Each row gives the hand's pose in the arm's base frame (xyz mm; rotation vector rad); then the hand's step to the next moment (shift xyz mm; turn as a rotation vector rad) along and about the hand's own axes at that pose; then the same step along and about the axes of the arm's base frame.
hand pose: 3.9 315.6 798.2 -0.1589 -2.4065 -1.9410
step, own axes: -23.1 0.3 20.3 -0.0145 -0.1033 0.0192
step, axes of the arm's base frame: 23.6 18.7 -6.3 0.0038 -0.0036 -0.1059
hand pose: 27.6 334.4 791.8 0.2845 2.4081 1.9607
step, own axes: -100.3 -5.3 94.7 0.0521 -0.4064 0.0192
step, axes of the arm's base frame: 110.5 75.1 -34.7 -0.1000 -0.0516 -0.3944
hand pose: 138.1 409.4 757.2 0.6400 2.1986 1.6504
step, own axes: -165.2 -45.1 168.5 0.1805 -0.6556 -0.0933
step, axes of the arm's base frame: 217.8 39.9 -93.3 -0.3057 -0.1339 -0.5997
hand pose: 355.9 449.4 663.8 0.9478 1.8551 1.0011
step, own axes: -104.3 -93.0 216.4 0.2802 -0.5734 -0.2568
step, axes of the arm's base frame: 212.0 -67.9 -129.5 -0.4714 -0.0595 -0.4975
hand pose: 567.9 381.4 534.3 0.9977 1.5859 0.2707
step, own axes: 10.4 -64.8 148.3 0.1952 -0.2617 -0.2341
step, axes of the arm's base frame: 104.2 -82.6 -92.8 -0.3163 0.0611 -0.2400
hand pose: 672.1 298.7 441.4 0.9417 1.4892 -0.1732
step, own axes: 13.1 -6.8 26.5 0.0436 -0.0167 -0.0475
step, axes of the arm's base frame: 17.7 -15.1 -19.4 -0.0406 0.0378 -0.0368
